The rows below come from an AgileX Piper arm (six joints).
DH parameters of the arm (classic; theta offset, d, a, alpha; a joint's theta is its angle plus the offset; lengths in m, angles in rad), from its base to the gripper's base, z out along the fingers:
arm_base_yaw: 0 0.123 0 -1.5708
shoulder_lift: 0.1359 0 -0.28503 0
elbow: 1.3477 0 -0.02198 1.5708
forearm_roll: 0 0.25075 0 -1.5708
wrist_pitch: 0 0 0 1.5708
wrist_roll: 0 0.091 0 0
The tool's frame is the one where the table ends.
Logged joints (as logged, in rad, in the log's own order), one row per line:
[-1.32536, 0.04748, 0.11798, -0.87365, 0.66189, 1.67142]
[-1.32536, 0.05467, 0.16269, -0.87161, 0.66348, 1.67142]
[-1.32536, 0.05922, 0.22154, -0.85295, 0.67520, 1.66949]
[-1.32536, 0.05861, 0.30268, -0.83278, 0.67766, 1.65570]
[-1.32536, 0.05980, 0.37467, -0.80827, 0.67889, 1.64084]
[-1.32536, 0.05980, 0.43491, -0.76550, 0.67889, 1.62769]
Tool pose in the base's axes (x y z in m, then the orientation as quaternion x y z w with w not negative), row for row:
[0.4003, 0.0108, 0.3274, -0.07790, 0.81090, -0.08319, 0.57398]
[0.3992, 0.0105, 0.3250, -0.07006, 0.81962, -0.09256, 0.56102]
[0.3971, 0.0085, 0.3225, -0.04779, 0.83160, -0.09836, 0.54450]
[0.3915, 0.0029, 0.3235, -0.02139, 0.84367, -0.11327, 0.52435]
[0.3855, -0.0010, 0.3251, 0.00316, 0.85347, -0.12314, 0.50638]
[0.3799, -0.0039, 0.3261, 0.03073, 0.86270, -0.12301, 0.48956]
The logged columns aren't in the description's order. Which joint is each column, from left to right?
Columns, left to right: elbow, arm_base_yaw, wrist_pitch, forearm_roll, wrist_roll, shoulder_lift.
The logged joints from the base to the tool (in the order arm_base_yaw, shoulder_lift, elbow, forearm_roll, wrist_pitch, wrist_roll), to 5 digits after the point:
[0.04748, 1.67142, -1.32536, -0.87365, 0.11798, 0.66189]
[0.05467, 1.67142, -1.32536, -0.87161, 0.16269, 0.66348]
[0.05922, 1.66949, -1.32536, -0.85295, 0.22154, 0.67520]
[0.05861, 1.65570, -1.32536, -0.83278, 0.30268, 0.67766]
[0.05980, 1.64084, -1.32536, -0.80827, 0.37467, 0.67889]
[0.05980, 1.62769, -1.32536, -0.76550, 0.43491, 0.67889]

